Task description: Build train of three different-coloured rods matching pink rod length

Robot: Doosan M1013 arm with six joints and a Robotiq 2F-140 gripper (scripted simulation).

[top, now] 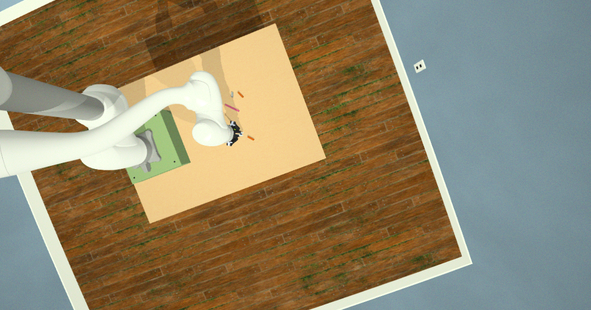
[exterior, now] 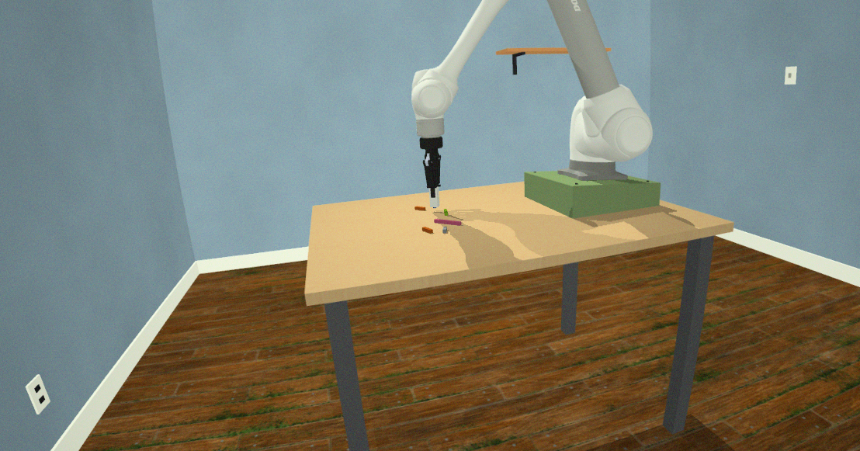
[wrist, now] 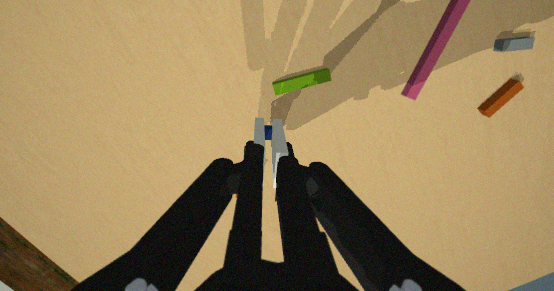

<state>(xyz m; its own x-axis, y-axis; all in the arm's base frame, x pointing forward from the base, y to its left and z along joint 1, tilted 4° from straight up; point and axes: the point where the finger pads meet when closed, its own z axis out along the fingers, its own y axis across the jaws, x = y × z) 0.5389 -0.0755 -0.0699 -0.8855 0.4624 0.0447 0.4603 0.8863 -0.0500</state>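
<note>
Now: hand 30 mm above the blue rod. The rest, counted from my hand: lime rod: 40 mm to the left, 40 mm below, 30 mm behind; grey rod: 240 mm to the left, 40 mm below, 20 mm ahead; pink rod: 160 mm to the left, 40 mm below, 10 mm behind.
</note>
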